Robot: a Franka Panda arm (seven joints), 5 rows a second.
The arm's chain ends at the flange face. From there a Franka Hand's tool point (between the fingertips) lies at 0.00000 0.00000 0.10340 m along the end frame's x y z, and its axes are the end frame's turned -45 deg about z.
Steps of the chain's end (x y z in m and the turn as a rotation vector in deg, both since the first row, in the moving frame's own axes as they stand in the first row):
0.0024 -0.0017 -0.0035 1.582 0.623 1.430
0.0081 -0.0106 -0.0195 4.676 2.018 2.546
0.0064 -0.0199 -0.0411 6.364 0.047 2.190
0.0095 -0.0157 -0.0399 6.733 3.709 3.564
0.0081 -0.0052 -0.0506 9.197 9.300 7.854
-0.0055 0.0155 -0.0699 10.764 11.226 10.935
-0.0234 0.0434 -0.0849 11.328 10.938 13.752
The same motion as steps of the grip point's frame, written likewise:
0.0057 -0.0007 -0.0035 0.678 1.559 1.430
0.0218 -0.0050 -0.0199 1.879 4.733 2.546
0.0269 -0.0174 -0.0417 4.467 4.533 2.190
0.0312 -0.0078 -0.0408 2.138 7.384 3.564
0.0327 0.0038 -0.0533 -0.073 13.079 7.854
0.0126 0.0103 -0.0737 -0.327 15.549 10.935
-0.0194 0.0170 -0.0888 0.276 15.744 13.752

